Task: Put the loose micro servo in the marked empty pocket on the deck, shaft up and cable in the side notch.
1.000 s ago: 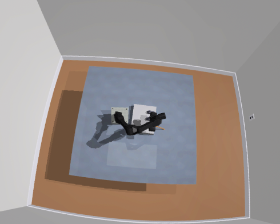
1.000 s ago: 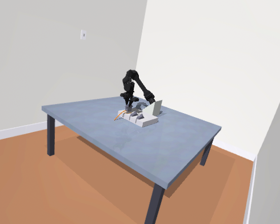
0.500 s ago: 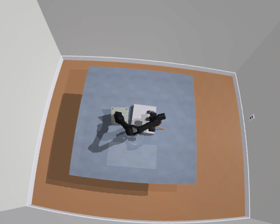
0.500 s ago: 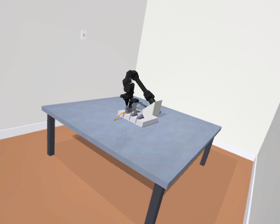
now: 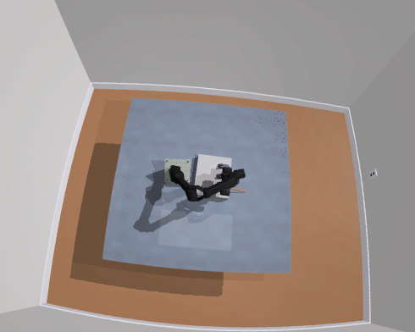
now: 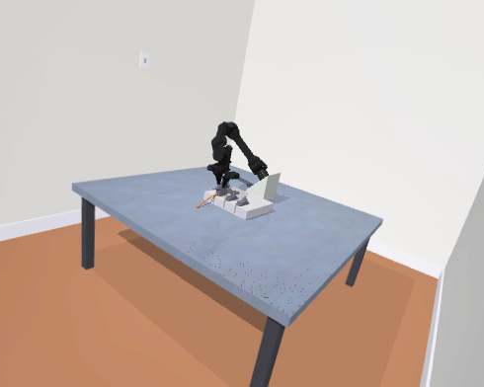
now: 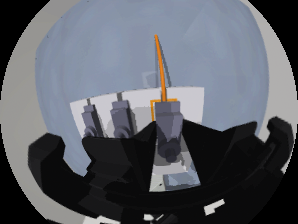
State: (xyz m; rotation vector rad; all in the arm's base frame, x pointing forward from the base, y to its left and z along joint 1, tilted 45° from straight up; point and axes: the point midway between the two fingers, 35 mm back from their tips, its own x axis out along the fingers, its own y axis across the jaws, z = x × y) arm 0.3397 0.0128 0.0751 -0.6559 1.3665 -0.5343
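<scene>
My gripper tip is now 13 cm past the white robot deck, 7 cm to the right of it and 7 cm above it.
</scene>
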